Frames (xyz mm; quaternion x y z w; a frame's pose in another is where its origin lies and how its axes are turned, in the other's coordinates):
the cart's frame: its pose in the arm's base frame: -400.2 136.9 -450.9 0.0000 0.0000 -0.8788 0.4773
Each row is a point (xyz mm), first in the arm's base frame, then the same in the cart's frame.
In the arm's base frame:
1: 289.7 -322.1 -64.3
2: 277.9 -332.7 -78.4
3: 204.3 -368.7 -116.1
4: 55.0 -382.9 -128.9
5: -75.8 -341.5 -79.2
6: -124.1 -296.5 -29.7
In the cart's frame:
1: 9.4 828.6 386.6
2: 24.7 824.5 372.5
3: 95.0 782.3 334.8
4: 188.2 664.8 322.0
5: 224.7 532.6 371.7
6: 213.2 467.5 421.2

